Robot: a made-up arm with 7 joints.
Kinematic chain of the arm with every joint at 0, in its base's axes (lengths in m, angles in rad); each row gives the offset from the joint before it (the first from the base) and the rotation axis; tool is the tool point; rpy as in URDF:
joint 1: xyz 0 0 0.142 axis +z
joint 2: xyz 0 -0.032 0.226 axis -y
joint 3: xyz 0 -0.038 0.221 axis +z
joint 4: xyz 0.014 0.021 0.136 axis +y
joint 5: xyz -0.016 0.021 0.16 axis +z
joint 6: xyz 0 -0.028 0.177 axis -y
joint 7: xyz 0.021 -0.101 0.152 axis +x
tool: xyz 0 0 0 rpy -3.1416 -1.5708 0
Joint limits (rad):
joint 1: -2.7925..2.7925
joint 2: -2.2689..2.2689
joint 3: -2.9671..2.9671
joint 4: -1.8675..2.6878
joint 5: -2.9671..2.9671
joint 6: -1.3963..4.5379
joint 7: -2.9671..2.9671
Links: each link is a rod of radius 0.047 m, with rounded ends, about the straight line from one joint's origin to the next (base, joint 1, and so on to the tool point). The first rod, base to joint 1, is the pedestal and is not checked.
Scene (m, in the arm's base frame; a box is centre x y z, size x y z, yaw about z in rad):
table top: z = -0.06
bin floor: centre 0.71 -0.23 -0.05 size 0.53 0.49 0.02 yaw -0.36
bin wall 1: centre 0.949 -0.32 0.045 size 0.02 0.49 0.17 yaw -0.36
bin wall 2: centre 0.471 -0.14 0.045 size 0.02 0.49 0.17 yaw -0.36
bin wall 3: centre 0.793 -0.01 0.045 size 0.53 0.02 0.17 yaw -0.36
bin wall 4: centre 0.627 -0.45 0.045 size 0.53 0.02 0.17 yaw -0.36
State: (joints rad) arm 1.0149 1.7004 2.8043 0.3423 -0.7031 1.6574 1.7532
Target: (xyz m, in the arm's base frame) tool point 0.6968 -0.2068 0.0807
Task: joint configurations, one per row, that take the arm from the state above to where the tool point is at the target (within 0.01 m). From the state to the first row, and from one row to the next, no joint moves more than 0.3 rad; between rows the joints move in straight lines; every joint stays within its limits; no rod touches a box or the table.
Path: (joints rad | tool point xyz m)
1: 1.2371 1.6177 2.8239 0.4003 -0.4818 1.3932 1.7532 | -0.1899 -0.7717 0.3561
2: 1.4593 1.5350 2.8434 0.4583 -0.2605 1.1291 1.7532 | -0.0809 -0.8077 0.3688
3: 1.6815 1.4522 2.8630 0.5163 -0.0393 0.8649 1.7532 | 0.0451 -0.8169 0.3625
4: 1.9037 1.3695 2.8826 0.5743 0.1820 0.6008 1.7532 | 0.1883 -0.7916 0.3405
5: 2.1259 1.2868 2.9021 0.6323 0.4033 0.3366 1.7532 | 0.3429 -0.7218 0.3105
6: 2.3481 1.2041 2.9217 0.6903 0.6246 0.0724 1.7532 | 0.4943 -0.5992 0.2831
7: 2.5703 1.1213 2.9413 0.7483 0.8458 -0.1917 1.7532 | 0.6203 -0.4236 0.2690
8: 2.7925 1.0386 2.9609 0.8063 1.0671 -0.4559 1.7532 | 0.6968 -0.2068 0.2760
9: 2.7925 1.2303 2.9640 0.7052 1.0829 -0.3828 1.7532 | 0.7042 -0.2097 0.1795
10: 2.7925 1.4220 2.9671 0.6042 1.0987 -0.3097 1.7532 | 0.6968 -0.2068 0.0807

